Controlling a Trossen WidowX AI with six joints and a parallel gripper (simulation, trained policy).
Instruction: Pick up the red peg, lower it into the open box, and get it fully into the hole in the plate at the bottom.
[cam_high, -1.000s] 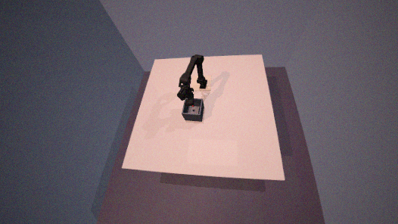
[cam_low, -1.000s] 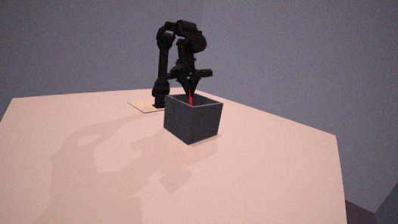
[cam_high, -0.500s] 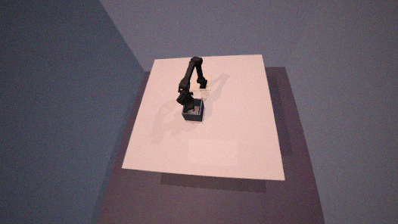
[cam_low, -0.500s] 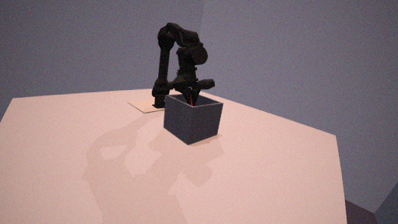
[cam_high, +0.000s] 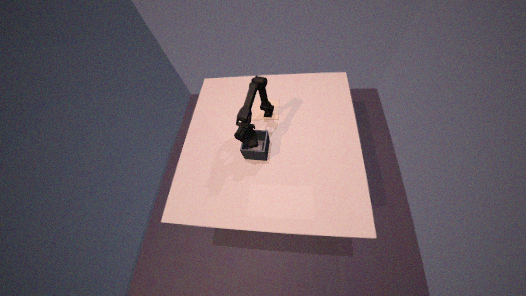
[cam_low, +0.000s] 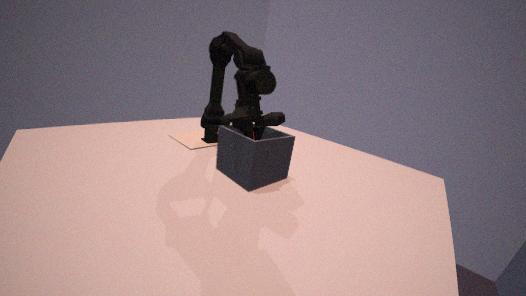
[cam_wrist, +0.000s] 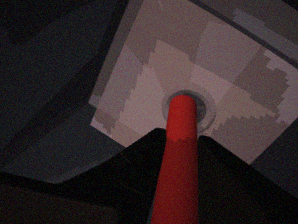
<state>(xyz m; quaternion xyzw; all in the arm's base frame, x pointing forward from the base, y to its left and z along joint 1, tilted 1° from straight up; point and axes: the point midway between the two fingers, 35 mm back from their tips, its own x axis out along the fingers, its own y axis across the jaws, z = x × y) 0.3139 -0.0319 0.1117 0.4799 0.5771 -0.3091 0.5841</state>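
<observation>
Right now my gripper tip is 10 mm below the red peg. The rest, counted from my gripper tip: pale plate (40 mm below).
</observation>
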